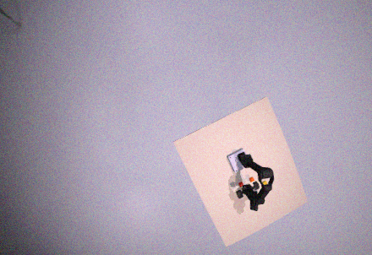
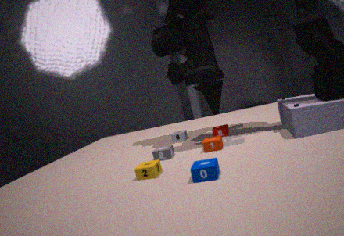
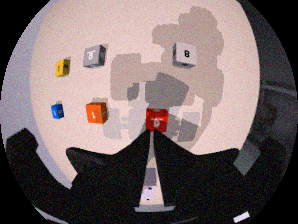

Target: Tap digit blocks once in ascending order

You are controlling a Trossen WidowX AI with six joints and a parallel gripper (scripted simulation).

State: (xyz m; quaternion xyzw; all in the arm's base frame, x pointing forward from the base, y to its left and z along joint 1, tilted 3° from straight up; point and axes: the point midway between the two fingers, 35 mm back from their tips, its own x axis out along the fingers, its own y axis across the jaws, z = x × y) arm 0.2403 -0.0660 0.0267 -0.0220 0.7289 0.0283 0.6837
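The red block is 4 cm below my gripper tip and 1 cm to the right of it. The rest, counted from my gripper tip: orange block marked 1: 9 cm to the left, 4 cm below; then white block marked 8: 11 cm ahead, 4 cm to the right, 4 cm below; then grey block: 11 cm to the left, 10 cm ahead, 4 cm below.
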